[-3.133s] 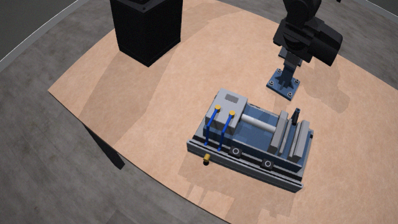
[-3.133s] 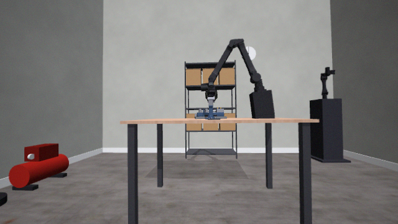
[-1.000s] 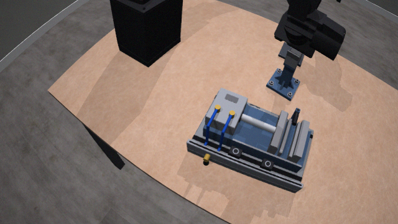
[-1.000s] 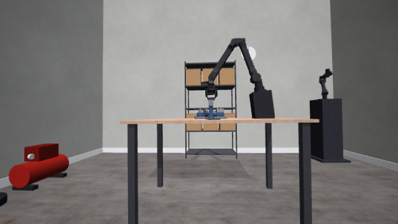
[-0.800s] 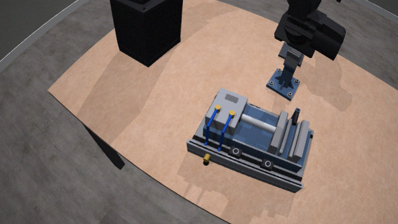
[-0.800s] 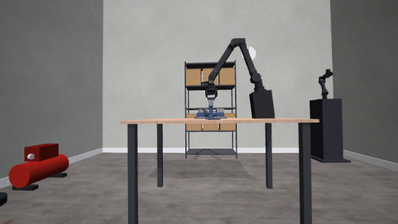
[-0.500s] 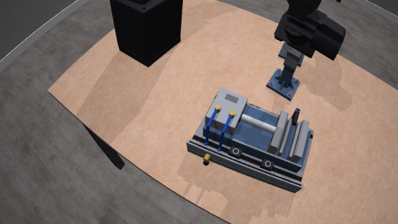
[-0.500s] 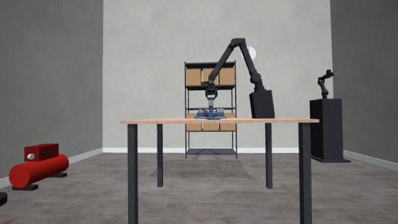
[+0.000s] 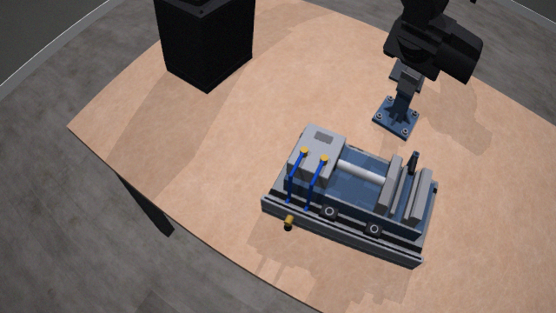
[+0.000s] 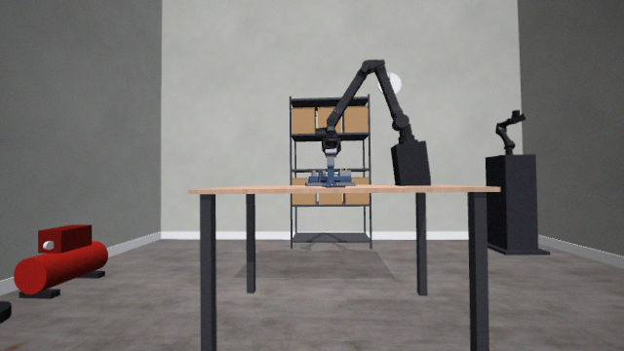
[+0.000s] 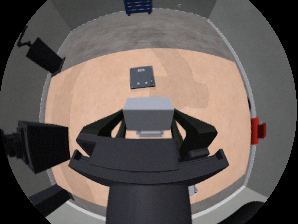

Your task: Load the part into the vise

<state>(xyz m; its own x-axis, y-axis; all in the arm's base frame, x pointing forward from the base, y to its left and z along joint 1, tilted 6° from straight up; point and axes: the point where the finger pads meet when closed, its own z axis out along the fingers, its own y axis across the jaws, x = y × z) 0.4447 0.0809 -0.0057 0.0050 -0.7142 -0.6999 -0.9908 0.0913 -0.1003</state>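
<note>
The grey part is 10 mm below my hand. Also, from my hand: grey plate 180 mm below, 160 mm to the left, 10 mm behind; moving jaw 220 mm to the right, 110 mm below, 40 mm ahead; work stop 170 mm to the right, 90 mm below, 70 mm ahead.
</note>
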